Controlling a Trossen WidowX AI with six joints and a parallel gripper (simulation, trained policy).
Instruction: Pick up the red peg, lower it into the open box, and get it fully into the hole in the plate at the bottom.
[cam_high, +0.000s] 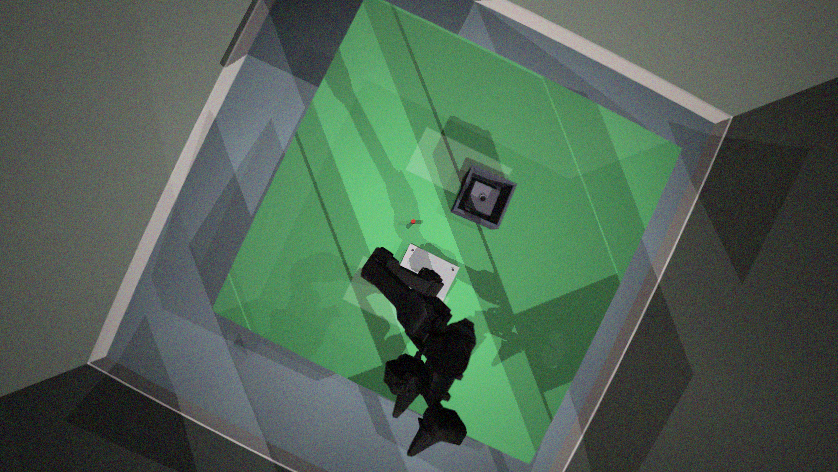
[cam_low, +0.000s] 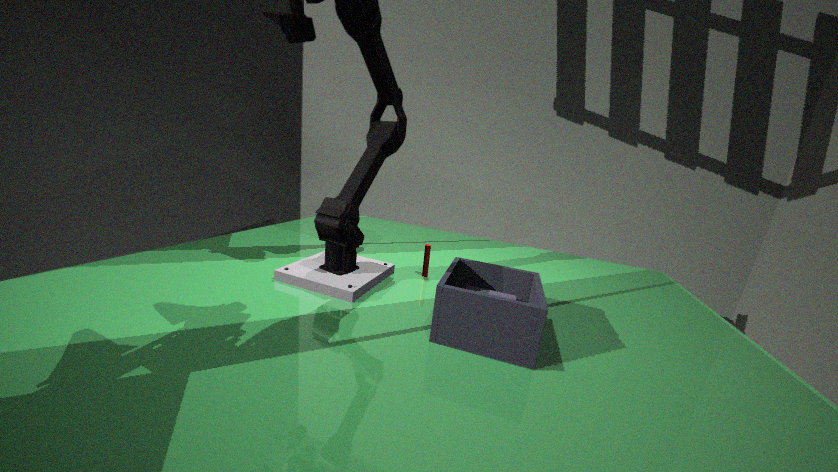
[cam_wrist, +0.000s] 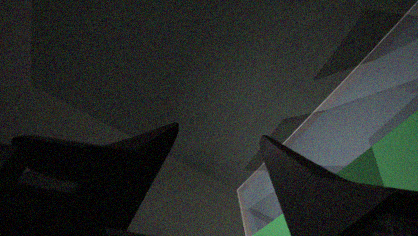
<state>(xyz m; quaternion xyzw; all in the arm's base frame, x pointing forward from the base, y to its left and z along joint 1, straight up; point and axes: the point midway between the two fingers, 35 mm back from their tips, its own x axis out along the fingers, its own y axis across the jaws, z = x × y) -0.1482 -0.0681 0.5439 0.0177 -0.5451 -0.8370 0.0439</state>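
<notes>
The red peg is 530 mm below my gripper tip, 320 mm ahead of it and 220 mm to the left of it. The rest, counted from my gripper tip: plate (530 mm ahead, 520 mm below, 80 mm to the left); grey box (540 mm below, 530 mm ahead, 80 mm to the left).
</notes>
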